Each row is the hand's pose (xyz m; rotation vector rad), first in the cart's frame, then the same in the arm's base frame.
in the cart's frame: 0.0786 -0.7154 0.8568 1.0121 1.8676 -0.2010
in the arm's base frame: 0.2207 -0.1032 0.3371 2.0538 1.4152 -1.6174
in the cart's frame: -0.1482 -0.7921 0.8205 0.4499 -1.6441 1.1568
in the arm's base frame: 0.1165 0.0907 0.4381 -0.2965 -0.8334 0.0914
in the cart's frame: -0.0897 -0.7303 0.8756 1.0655 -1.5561 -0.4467
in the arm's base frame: 0.2039 0.0409 0.4258 -0.3826 -1.3628 -1.3420
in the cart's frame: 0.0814 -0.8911 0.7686 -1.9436 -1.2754 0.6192
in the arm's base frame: 0.0276 -0.1347 0.3573 -1.9074 0.5212 0.6163
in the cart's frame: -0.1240 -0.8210 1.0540 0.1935 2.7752 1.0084
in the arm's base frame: 0.2312 -0.0040 0.6219 -2.1460 -2.1616 -0.3082
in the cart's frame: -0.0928 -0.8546 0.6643 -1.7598 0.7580 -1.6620
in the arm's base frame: -0.0198 0.0639 0.3281 1.4680 -1.7226 1.1613
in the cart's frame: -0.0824 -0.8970 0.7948 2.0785 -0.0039 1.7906
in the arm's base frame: 0.0229 0.0059 0.4454 1.7359 -0.7469 0.2511
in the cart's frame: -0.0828 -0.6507 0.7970 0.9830 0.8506 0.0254
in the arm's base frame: 0.2231 0.0801 0.3226 1.2334 0.7001 -1.5525
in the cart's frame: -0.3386 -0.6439 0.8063 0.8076 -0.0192 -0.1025
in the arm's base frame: 0.2103 0.3132 0.4278 0.4356 0.1457 -1.5810
